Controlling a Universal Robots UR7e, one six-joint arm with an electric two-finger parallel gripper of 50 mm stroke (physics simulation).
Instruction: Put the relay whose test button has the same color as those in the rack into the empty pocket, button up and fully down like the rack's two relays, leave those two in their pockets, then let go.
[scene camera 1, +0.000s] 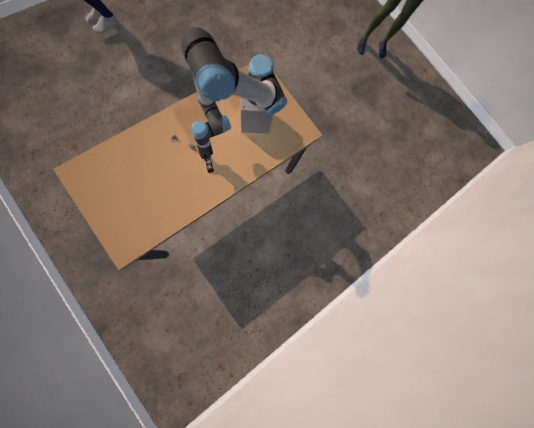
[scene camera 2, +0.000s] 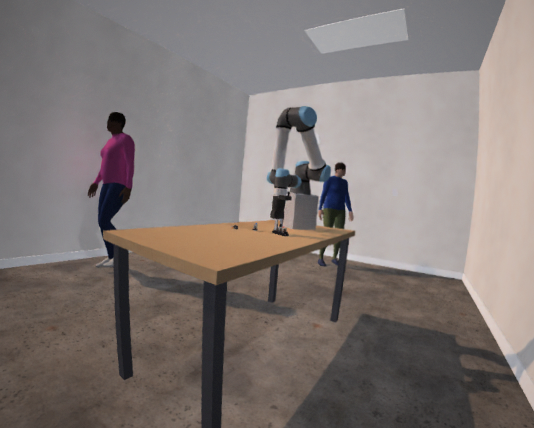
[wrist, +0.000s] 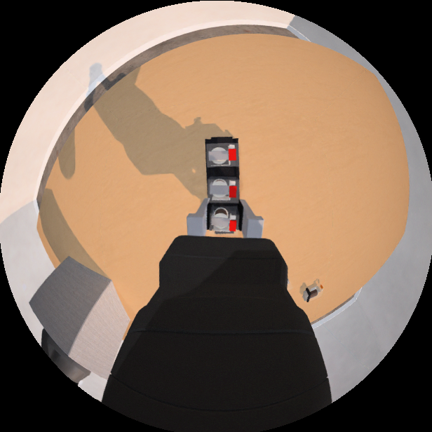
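Where they show: gripper, fingertip midpoint: (scene camera 1: 208, 159) (scene camera 2: 277, 230); arm's base at its link origin: (scene camera 2: 300, 193).
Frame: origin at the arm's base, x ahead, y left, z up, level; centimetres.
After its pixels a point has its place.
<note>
The black rack (wrist: 223, 171) (scene camera 1: 210, 170) (scene camera 2: 284, 233) {x 44.4, y 20.2, z -23.7 cm} stands on the table. In the wrist view its far relay (wrist: 218, 155) and middle relay (wrist: 219, 189) sit button up, each with a red button. My gripper (wrist: 224, 208) (scene camera 1: 208, 160) {x 41.4, y 13.4, z -22.9 cm} (scene camera 2: 279, 230) {x 41.4, y 13.4, z -22.9 cm} is at the rack's near end, its fingers on both sides of a third relay (wrist: 220, 221), and appears shut on it. This relay is button up, its button red, in the near pocket. Its underside is hidden, so I cannot tell whether it is fully down.
A relay with an orange button (wrist: 312, 291) (scene camera 1: 174, 138) {x 53.4, y -8.7, z -23.0 cm} lies tipped over on the table (scene camera 1: 140, 190) {x 85.8, y 11.9, z -25.1 cm} (scene camera 2: 200, 245) {x 99.9, y 20.3, z -25.0 cm}. Another small object (scene camera 1: 192, 146) {x 46.0, y 1.4, z -22.4 cm} (scene camera 2: 255, 227) {x 47.1, y 1.2, z -22.9 cm} lies nearer the arm. The grey base block (scene camera 1: 256, 120) {x 5.2, y 9.4, z -10.5 cm} (scene camera 2: 302, 212) {x 7.7, y 8.1, z -13.3 cm} (wrist: 75, 305) stands on the table. Two people stand beyond the table.
</note>
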